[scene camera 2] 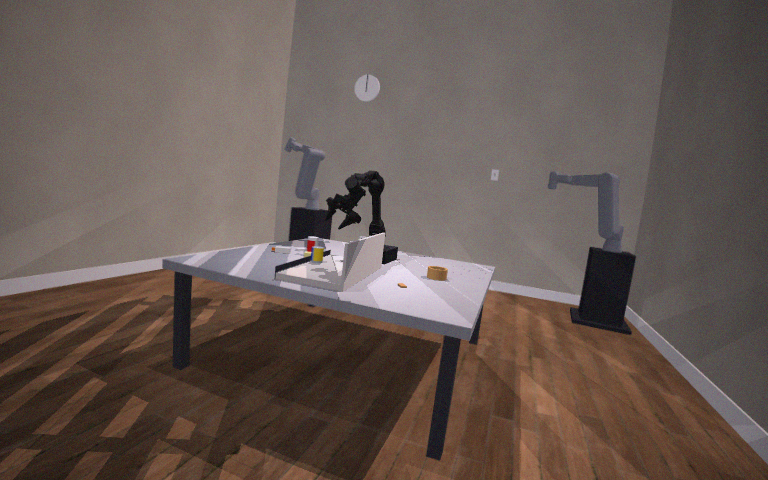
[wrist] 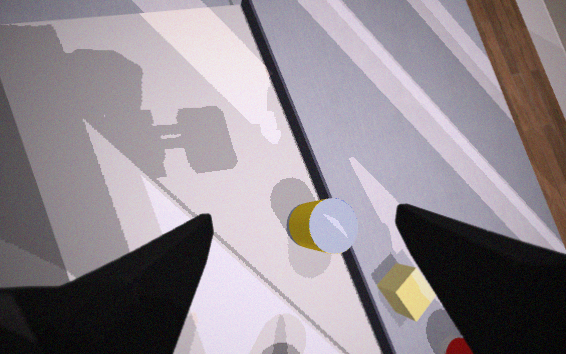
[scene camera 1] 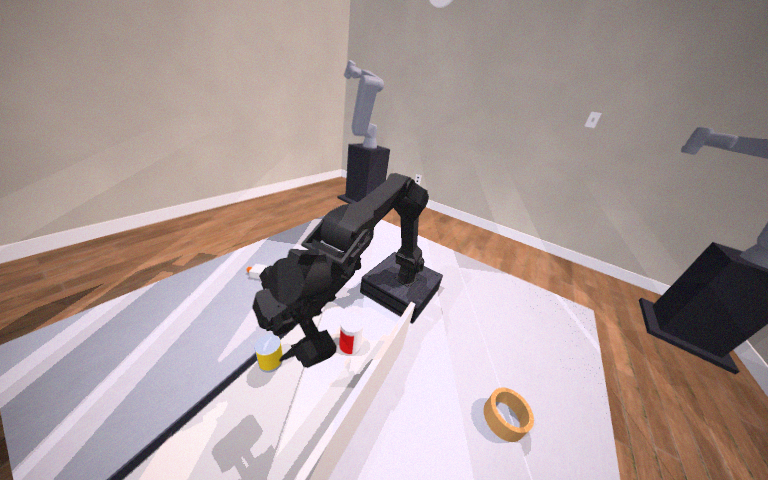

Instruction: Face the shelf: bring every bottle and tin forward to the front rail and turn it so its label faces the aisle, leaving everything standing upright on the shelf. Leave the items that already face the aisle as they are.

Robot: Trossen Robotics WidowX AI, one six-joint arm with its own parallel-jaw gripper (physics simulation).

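Seen in the pictures: gripper, between the fingertips: (scene camera 2: 331, 224) (wrist: 303, 217) (scene camera 1: 271, 338); arm's base, origin of its link: (scene camera 1: 406, 278).
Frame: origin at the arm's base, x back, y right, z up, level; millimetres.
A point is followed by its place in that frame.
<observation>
A yellow tin with a pale top (scene camera 1: 268, 356) {x -480, y 51, z 15 mm} (scene camera 2: 317, 254) {x -489, y 59, z -7 mm} (wrist: 303, 227) {x -471, y 48, z 7 mm} stands upright at the dark front rail (scene camera 1: 186, 414) {x -640, y 74, z -26 mm} (scene camera 2: 291, 264) {x -658, y 71, z -35 mm} (wrist: 281, 95) {x -639, y 74, z -38 mm}. Its yellow side shows toward the back panel; its rail side is hidden in the wrist view. A red-and-white can (scene camera 1: 347, 341) {x -327, y -44, z 12 mm} stands upright on the pale shelf (wrist: 260, 215) {x -491, y 18, z -48 mm}, nearer the arm base. Another red-and-white can (scene camera 2: 311, 243) {x -251, y 265, z -6 mm} (wrist: 457, 346) {x -250, y 265, z -53 mm} is beyond the rail, partly hidden by a finger in the wrist view. My gripper (scene camera 2: 334, 223) {x -489, y -4, z 139 mm} (wrist: 303, 217) {x -489, y -4, z 139 mm} is open and empty above the shelf, with the yellow tin between its fingertips in the wrist view.
A pale back panel (scene camera 1: 362, 390) {x -423, y -175, z 97 mm} (scene camera 2: 365, 263) {x -478, y -185, z -6 mm} rises along the shelf. A yellow block (wrist: 407, 291) {x -353, y 190, z -36 mm} lies beyond the rail. A white item with an orange end (scene camera 1: 256, 271) {x -328, y 414, z -46 mm} (scene camera 2: 280, 249) {x -330, y 407, z -56 mm} lies farther off. A wooden ring (scene camera 1: 491, 416) {x -206, y -393, z -43 mm} (scene camera 2: 437, 276) {x -214, y -438, z -56 mm} is behind the panel.
</observation>
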